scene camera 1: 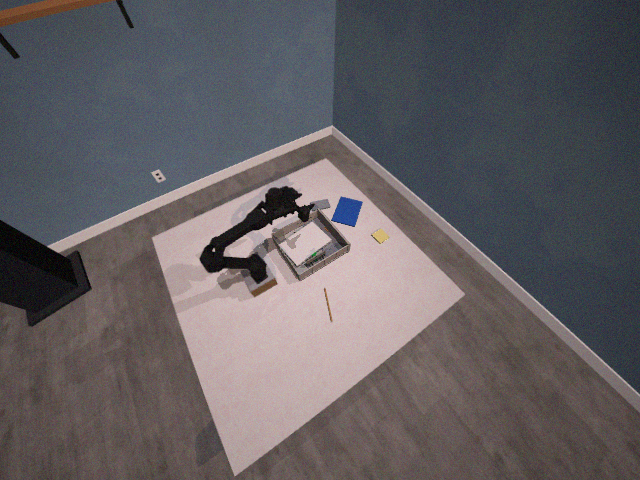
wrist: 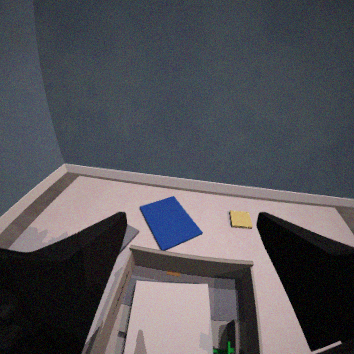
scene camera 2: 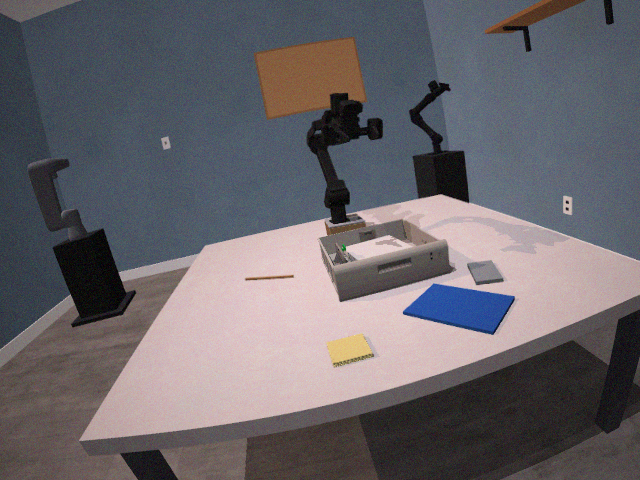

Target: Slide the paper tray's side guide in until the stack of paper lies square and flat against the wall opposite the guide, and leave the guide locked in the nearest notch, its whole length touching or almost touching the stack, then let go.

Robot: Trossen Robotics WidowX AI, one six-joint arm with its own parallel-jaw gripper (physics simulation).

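Seen in the pictures: gripper, between the fingertips: (scene camera 1: 308,199) (wrist: 192,219) (scene camera 2: 364,137); arm's base, origin of its link: (scene camera 1: 259,276) (scene camera 2: 339,220).
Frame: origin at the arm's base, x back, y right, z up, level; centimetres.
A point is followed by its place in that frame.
The grey paper tray (scene camera 1: 338,251) @(y 16.3, x -39.7, z 0.0 cm) (scene camera 2: 361,279) @(y 11.2, x -48.9, z -3.4 cm) (wrist: 192,262) @(y 2.7, x -48.2, z -0.9 cm) stands on the table. The white paper stack (scene camera 1: 307,241) @(y -1.9, x -33.0, z -4.2 cm) (scene camera 2: 381,246) @(y -3.9, x -28.1, z -4.2 cm) (wrist: 169,315) @(y -2.4, x -36.6, z -4.2 cm) lies inside, turned slightly askew to the walls. The side guide (scene camera 2: 339,254) @(y 10.9, x -31.4, z -1.8 cm) (wrist: 231,331) @(y 10.1, x -32.7, z -2.4 cm) with its green tab (scene camera 1: 314,254) @(y 8.7, x -29.2, z -0.8 cm) (scene camera 2: 343,248) @(y 8.8, x -29.4, z -1.0 cm) (wrist: 229,347) @(y 8.7, x -29.6, z -0.2 cm) stands upright on the stack's right side in the wrist view. A gap shows there between guide and stack; contact farther along is unclear. My gripper (scene camera 1: 307,210) @(y -1.2, x -35.2, z 29.9 cm) (scene camera 2: 357,131) @(y -1.2, x -35.2, z 29.9 cm) (wrist: 192,219) @(y -1.2, x -35.2, z 29.9 cm) is open and empty, raised above the tray, apart from the guide.
A blue notebook (scene camera 1: 347,211) @(y -3.8, x -67.7, z -7.5 cm) (scene camera 2: 459,307) @(y -3.3, x -69.3, z -7.5 cm) (wrist: 170,223) @(y -3.3, x -65.9, z -7.5 cm), a yellow pad (scene camera 1: 379,236) @(y 22.5, x -68.1, z -7.3 cm) (scene camera 2: 349,349) @(y 22.6, x -69.8, z -7.3 cm) (wrist: 241,219) @(y 22.8, x -68.2, z -7.3 cm) and a grey flat block (scene camera 1: 321,204) @(y -19.1, x -59.2, z -7.3 cm) (scene camera 2: 484,272) @(y -18.7, x -59.7, z -7.3 cm) (wrist: 131,235) @(y -15.7, x -59.8, z -7.3 cm) lie beyond the tray. A pencil (scene camera 1: 328,304) @(y 32.2, x -17.9, z -7.7 cm) (scene camera 2: 269,277) @(y 31.7, x -18.3, z -7.7 cm) lies to one side of the tray.
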